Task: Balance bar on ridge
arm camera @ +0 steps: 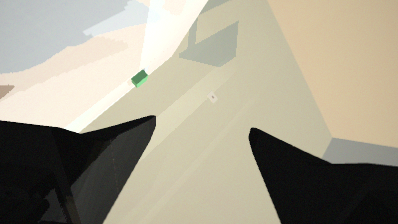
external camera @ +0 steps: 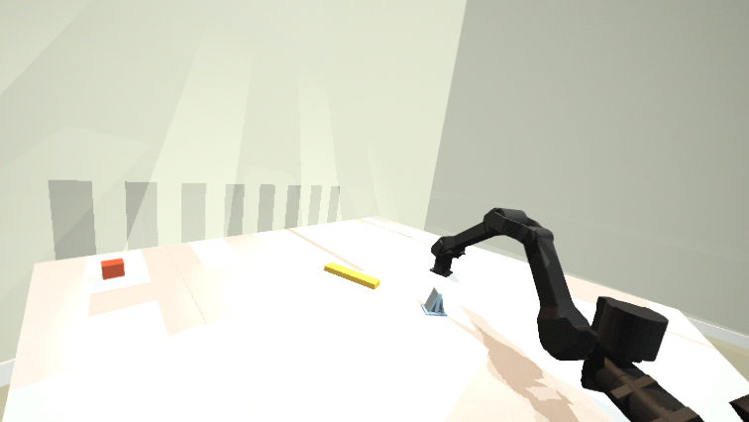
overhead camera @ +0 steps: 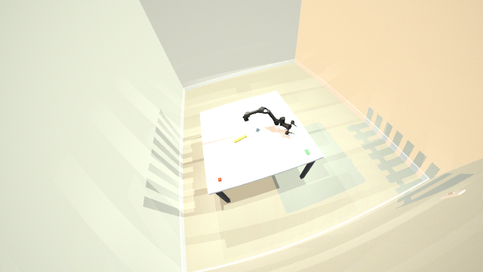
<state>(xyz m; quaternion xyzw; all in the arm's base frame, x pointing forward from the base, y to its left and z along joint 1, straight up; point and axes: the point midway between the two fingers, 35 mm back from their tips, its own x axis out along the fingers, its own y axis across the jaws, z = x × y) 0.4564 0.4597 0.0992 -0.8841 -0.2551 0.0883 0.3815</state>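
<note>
Now: gripper tip 640 mm to the left of the yellow bar, 190 mm past it and 90 mm above it. The rest, counted from my gripper tip: green block 250 mm ahead, 90 mm below, 20 mm to the left; then red block 980 mm to the right, 250 mm ahead, 80 mm below.
</note>
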